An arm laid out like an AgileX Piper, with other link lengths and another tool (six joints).
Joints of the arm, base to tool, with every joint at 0 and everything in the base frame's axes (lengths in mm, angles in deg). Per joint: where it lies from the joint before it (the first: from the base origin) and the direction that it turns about. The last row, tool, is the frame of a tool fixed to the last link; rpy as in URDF.
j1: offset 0 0 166.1 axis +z
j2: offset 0 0 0 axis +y
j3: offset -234.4 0 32.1 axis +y
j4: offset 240.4 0 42.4 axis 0.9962 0 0.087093
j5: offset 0 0 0 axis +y
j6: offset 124.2 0 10.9 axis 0.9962 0 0.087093
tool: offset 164.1 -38 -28.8 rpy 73.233 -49.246 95.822
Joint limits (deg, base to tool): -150..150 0..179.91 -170..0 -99.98..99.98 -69.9..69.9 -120..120
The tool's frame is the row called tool.
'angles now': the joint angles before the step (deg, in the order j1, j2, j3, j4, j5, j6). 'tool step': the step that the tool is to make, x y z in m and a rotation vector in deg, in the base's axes. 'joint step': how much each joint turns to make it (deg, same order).
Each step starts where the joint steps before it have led.
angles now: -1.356, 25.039, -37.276, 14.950, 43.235, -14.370
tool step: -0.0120, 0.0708, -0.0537, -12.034, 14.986, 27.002
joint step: 7.884, 16.414, -6.444, 8.646, 12.456, -23.782
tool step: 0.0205, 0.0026, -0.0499, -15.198, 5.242, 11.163
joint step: 11.490, 15.373, -2.045, -12.709, -4.725, -1.686
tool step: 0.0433, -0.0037, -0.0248, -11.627, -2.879, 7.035
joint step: 5.329, 11.823, -1.167, -11.902, -9.209, -0.189
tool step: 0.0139, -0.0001, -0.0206, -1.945, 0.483, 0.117
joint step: 0.285, 5.934, -0.133, -2.504, -4.551, 1.373
